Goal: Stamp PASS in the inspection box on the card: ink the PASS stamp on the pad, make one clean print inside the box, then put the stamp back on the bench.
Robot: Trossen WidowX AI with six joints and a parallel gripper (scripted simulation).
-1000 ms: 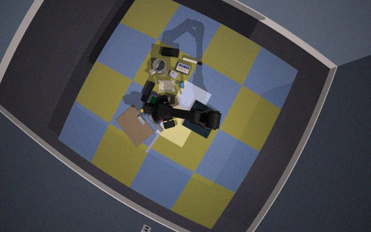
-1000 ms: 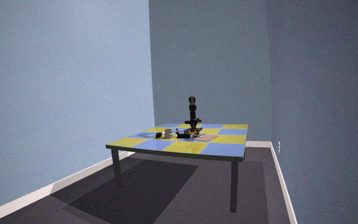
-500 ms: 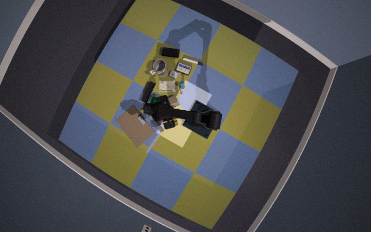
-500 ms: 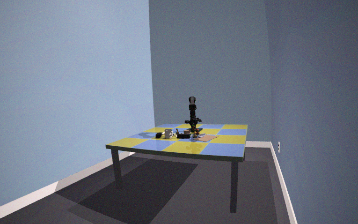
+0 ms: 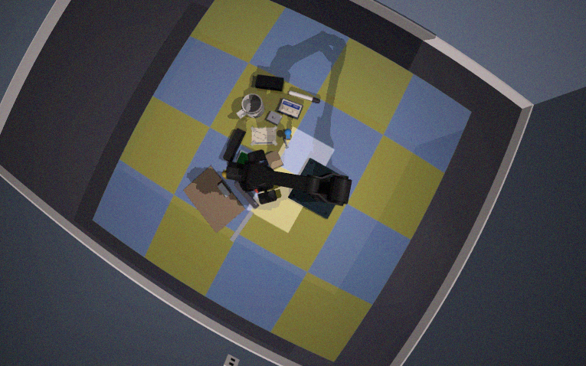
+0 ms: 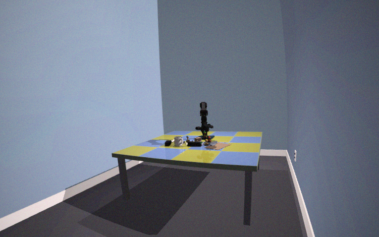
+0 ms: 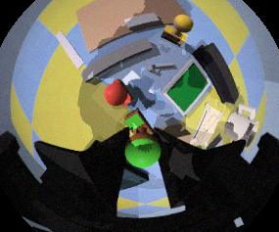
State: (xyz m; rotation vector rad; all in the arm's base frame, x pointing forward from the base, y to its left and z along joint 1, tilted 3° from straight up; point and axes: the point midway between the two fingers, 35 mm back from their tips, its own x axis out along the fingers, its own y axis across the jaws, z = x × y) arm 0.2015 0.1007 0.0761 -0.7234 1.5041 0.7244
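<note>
Right now the green ink pad is 10 cm ahead of my gripper tip, 1 cm to the right of it and 7 cm below it. Also, from my gripper tip: green-knobbed stamp right at my gripper tip; red-knobbed stamp 5 cm to the left, 5 cm below; yellow-knob stamp 13 cm ahead, 8 cm to the left, 5 cm below.
</note>
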